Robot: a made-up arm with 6 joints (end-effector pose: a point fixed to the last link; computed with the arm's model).
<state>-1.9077 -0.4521 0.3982 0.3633 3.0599 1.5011</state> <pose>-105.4 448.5 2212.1 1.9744 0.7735 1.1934</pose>
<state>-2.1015 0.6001 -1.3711 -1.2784 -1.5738 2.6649</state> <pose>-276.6 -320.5 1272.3 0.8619 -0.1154 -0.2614</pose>
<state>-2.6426 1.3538 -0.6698 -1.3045 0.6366 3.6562</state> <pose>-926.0 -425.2 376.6 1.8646 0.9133 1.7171</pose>
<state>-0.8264 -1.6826 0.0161 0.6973 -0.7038 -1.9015</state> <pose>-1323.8 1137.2 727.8 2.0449 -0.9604 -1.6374</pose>
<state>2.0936 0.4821 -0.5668 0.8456 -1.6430 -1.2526</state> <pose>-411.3 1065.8 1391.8 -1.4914 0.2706 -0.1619</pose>
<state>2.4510 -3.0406 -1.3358 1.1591 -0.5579 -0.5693</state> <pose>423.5 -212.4 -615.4 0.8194 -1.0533 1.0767</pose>
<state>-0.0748 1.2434 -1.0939 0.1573 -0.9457 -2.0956</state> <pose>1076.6 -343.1 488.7 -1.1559 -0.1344 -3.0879</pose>
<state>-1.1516 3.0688 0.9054 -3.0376 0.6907 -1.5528</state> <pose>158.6 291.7 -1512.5 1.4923 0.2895 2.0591</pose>
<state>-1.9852 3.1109 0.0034 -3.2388 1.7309 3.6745</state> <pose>430.5 323.6 -1145.6 -1.1931 -1.4120 -1.3344</pose>
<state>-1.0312 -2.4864 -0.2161 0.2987 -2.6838 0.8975</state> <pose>-891.1 994.9 -445.4 -0.6878 0.4273 -1.1746</pose>
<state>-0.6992 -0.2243 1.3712 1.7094 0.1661 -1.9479</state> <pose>-443.7 421.0 2385.6 -1.3436 -1.4063 0.8809</pose>
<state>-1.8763 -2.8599 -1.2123 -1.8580 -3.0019 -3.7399</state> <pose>133.4 173.4 -508.6 -3.1035 1.4319 -0.5734</pose>
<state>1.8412 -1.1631 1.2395 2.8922 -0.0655 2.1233</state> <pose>236.2 -1813.4 1302.8 -1.8874 -0.6754 -1.2797</pose>
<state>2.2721 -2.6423 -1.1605 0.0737 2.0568 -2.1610</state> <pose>650.7 -360.9 -402.2 -0.9735 0.3972 -0.9402</pose>
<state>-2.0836 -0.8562 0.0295 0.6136 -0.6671 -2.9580</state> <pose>267.5 916.8 1890.1 2.5677 -0.2924 -2.4648</pose>
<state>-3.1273 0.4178 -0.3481 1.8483 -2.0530 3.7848</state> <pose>-1160.0 -89.2 1608.6 0.2816 -0.5194 1.3927</pose>
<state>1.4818 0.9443 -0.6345 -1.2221 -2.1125 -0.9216</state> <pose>176.3 956.5 774.2 -2.2112 -0.5444 -2.8864</pose>
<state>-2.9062 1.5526 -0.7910 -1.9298 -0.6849 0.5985</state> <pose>-920.7 -316.6 235.5 -2.5518 0.7890 -0.7631</pose>
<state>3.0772 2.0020 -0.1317 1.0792 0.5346 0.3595</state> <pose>-1280.9 207.9 -787.2 0.7842 1.0276 -1.1175</pose>
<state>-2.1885 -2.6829 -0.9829 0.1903 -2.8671 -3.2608</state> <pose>241.9 789.9 -440.9 -2.9601 1.1687 -2.3199</pose>
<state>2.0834 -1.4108 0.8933 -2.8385 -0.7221 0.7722</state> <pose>650.6 -1671.8 1082.3 -0.9752 -0.1357 -1.2586</pose>
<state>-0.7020 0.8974 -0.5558 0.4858 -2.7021 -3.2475</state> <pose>888.9 -1058.7 846.5 0.2116 -1.0247 2.8321</pose>
